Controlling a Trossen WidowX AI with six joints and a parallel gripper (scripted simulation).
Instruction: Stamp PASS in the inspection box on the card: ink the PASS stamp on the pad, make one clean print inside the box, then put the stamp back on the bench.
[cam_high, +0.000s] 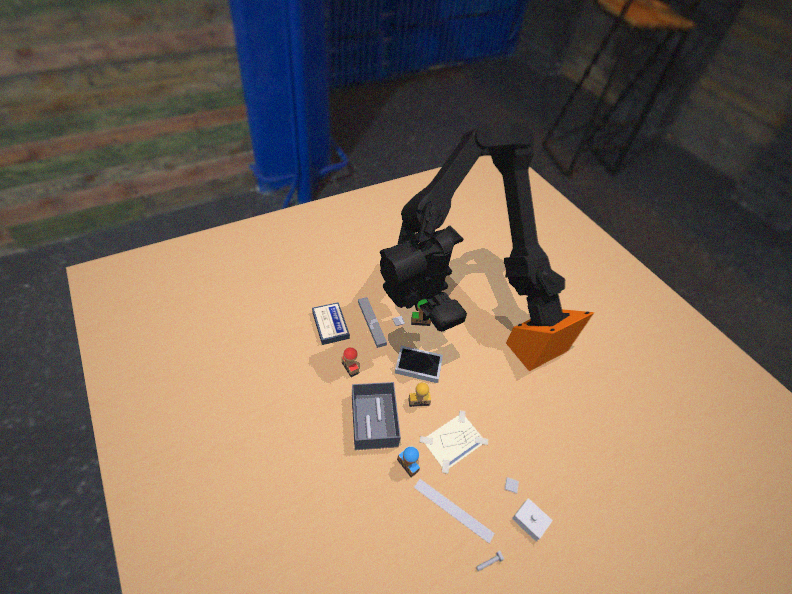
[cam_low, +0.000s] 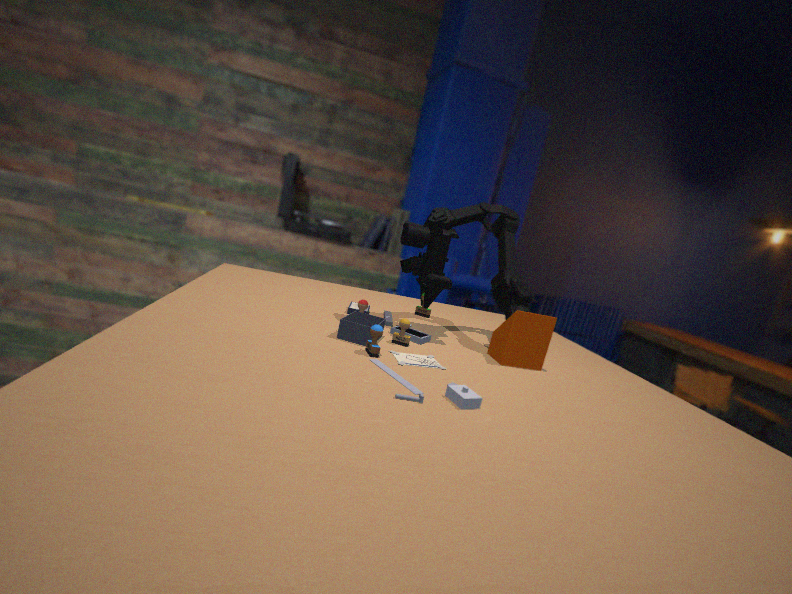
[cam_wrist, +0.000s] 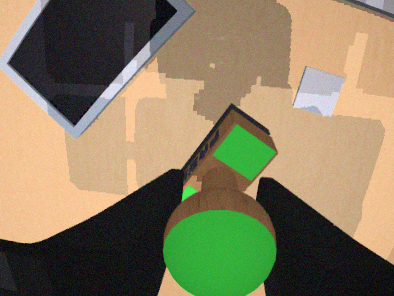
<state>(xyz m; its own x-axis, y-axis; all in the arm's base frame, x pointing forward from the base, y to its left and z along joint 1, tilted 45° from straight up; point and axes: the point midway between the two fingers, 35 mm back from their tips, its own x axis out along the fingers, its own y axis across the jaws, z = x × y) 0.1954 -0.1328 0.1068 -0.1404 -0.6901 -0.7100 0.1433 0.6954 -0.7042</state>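
Now: gripper tip 7 cm above the ink pad, 6 cm to the right of it and 5 cm short of it. Also, from my gripper tip: green-knobbed pass stamp right at my gripper tip; yellow stamp 13 cm to the left, 10 cm ahead, 5 cm below; red stamp 17 cm ahead, 5 cm below, 1 cm to the right.
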